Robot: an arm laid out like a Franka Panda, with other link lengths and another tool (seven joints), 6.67 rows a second.
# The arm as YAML. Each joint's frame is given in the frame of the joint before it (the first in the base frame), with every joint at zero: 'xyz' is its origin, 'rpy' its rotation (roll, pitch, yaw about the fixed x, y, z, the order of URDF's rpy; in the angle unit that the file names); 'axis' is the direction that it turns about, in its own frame. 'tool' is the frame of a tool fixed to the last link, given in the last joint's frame.
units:
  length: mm
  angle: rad
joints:
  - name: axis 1
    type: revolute
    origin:
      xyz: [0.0, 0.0, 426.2]
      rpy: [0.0, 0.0, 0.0]
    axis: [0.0, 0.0, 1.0]
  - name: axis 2
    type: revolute
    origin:
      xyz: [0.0, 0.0, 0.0]
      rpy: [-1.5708, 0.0, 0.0]
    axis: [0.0, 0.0, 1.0]
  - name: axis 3
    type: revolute
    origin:
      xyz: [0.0, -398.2, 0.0]
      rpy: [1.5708, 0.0, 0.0]
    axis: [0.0, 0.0, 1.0]
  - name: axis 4
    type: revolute
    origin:
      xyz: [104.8, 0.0, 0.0]
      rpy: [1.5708, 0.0, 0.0]
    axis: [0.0, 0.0, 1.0]
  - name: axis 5
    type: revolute
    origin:
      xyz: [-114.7, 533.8, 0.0]
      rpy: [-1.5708, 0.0, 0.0]
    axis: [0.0, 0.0, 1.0]
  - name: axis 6
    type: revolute
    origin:
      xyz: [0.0, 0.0, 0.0]
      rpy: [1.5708, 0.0, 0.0]
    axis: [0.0, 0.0, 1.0]
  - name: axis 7
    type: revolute
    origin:
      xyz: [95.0, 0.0, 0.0]
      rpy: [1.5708, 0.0, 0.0]
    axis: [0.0, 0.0, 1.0]
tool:
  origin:
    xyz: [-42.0, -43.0, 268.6]
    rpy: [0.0, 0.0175, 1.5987]
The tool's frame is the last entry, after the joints.
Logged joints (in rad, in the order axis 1, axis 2, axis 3, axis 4, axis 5, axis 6, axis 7), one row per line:
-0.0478 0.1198 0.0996 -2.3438 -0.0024 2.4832 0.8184
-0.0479 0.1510 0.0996 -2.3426 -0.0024 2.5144 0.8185
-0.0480 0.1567 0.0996 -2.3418 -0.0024 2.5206 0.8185
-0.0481 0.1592 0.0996 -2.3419 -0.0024 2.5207 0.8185
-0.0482 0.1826 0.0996 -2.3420 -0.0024 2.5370 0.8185
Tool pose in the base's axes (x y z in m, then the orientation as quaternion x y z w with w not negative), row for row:
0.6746 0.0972 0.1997 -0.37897 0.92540 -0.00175 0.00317
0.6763 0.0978 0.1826 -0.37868 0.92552 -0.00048 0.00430
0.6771 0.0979 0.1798 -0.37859 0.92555 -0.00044 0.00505
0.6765 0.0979 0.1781 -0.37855 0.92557 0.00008 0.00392
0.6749 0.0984 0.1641 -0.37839 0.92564 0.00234 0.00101
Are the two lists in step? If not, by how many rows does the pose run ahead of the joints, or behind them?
They are in step.
